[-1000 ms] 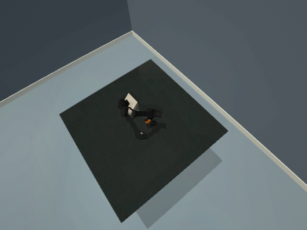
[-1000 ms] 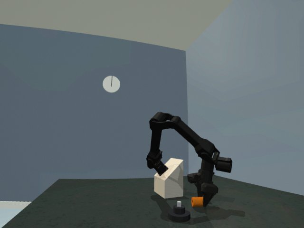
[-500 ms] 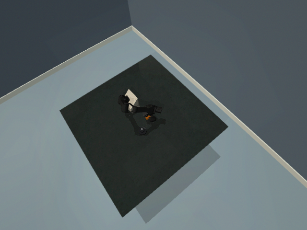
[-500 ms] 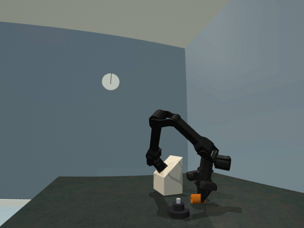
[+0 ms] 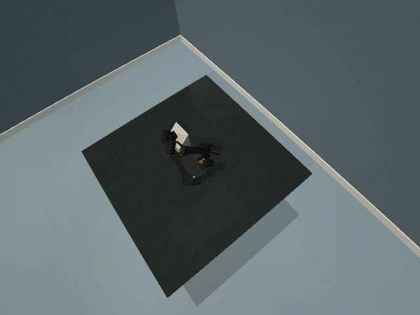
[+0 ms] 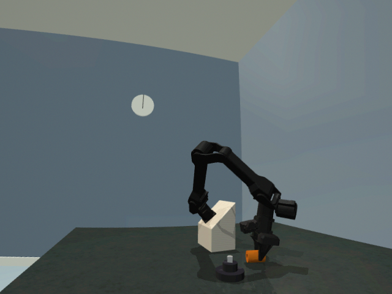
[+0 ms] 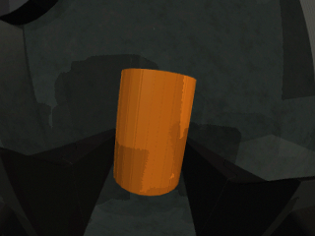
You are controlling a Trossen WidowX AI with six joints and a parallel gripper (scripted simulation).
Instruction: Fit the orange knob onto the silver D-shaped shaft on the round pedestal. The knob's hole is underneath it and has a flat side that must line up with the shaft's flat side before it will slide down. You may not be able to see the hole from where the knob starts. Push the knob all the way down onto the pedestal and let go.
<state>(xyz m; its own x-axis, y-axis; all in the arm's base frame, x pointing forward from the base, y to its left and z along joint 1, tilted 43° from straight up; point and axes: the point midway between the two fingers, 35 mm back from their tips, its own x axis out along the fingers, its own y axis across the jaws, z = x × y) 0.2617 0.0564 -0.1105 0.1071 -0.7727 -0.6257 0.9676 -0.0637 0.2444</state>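
The round black pedestal lies 14 cm to the right of my gripper tip, 9 cm ahead of it and 2 cm above it. Round my gripper tip: orange knob: 1 cm above.
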